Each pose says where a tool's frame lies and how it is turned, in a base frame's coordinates. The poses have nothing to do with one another.
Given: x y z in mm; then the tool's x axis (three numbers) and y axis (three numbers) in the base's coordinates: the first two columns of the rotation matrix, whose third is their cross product.
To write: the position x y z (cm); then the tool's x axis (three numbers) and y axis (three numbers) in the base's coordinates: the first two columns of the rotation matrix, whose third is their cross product. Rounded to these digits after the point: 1 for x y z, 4 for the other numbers.
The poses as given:
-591, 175, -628, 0.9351, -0.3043, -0.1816, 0.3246, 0.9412, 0.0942
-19, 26, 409, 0.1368, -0.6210, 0.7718, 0.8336, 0.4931, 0.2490
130, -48, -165, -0.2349, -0.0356, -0.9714, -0.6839, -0.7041, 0.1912
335, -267, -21, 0.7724, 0.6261, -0.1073, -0.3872, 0.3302, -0.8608
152, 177, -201, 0.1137, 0.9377, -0.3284, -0.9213, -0.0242, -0.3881
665, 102, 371, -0.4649, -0.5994, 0.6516, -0.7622, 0.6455, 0.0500
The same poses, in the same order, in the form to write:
-59.1, 17.5, -62.8, 0.9351, -0.3043, -0.1816, 0.3246, 0.9412, 0.0942
-1.9, 2.6, 40.9, 0.1368, -0.6210, 0.7718, 0.8336, 0.4931, 0.2490
13.0, -4.8, -16.5, -0.2349, -0.0356, -0.9714, -0.6839, -0.7041, 0.1912
33.5, -26.7, -2.1, 0.7724, 0.6261, -0.1073, -0.3872, 0.3302, -0.8608
15.2, 17.7, -20.1, 0.1137, 0.9377, -0.3284, -0.9213, -0.0242, -0.3881
66.5, 10.2, 37.1, -0.4649, -0.5994, 0.6516, -0.7622, 0.6455, 0.0500

